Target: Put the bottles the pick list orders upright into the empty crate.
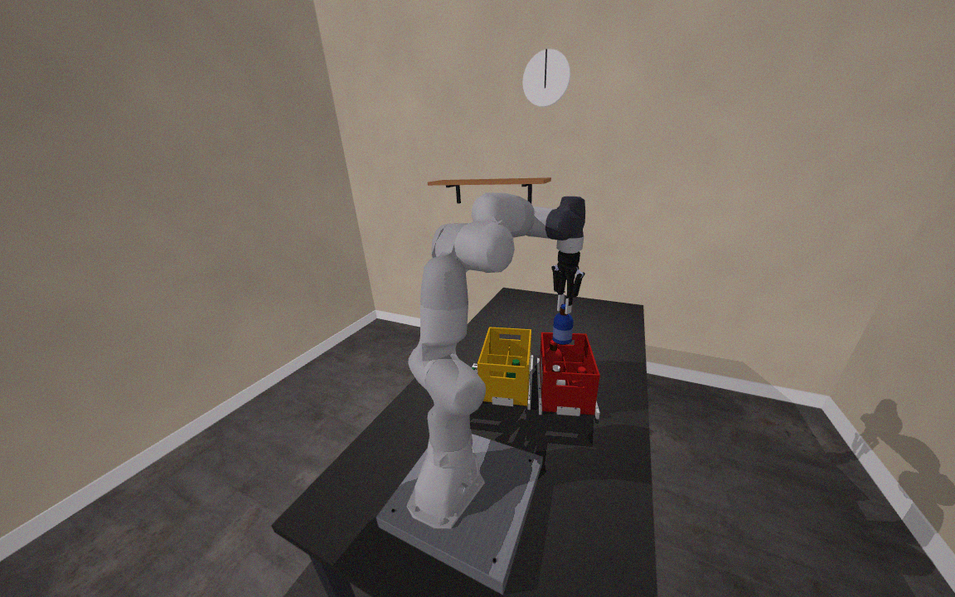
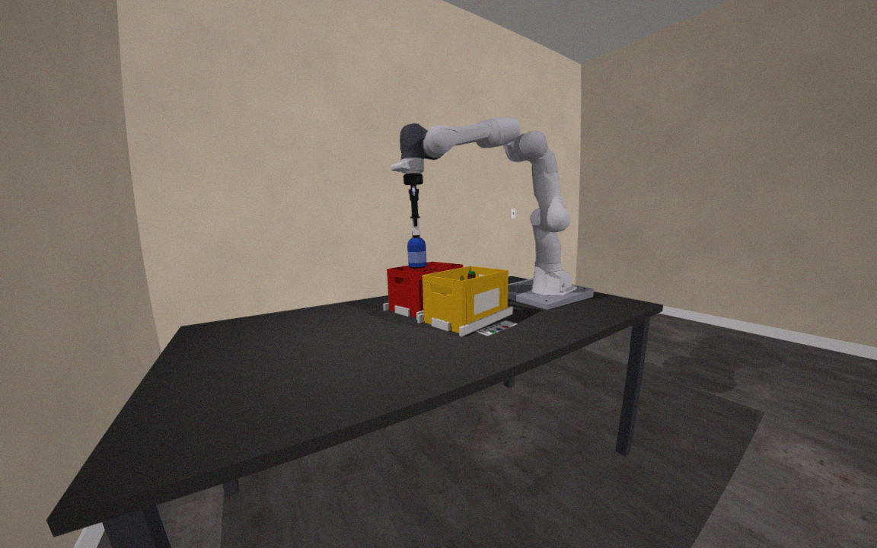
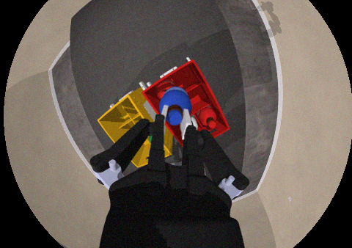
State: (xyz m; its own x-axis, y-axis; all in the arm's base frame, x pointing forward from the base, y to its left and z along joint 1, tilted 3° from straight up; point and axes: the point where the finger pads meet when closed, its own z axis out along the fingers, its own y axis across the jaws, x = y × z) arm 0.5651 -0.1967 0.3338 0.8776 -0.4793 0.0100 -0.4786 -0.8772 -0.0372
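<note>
Now: hand 8 cm above the blue-labelled bottle. Round my hand: green-labelled bottle: 17 cm behind, 14 cm to the left, 26 cm below; white-capped bottle: 15 cm behind, 1 cm to the right, 26 cm below; red crate: 6 cm behind, 3 cm to the right, 26 cm below.
</note>
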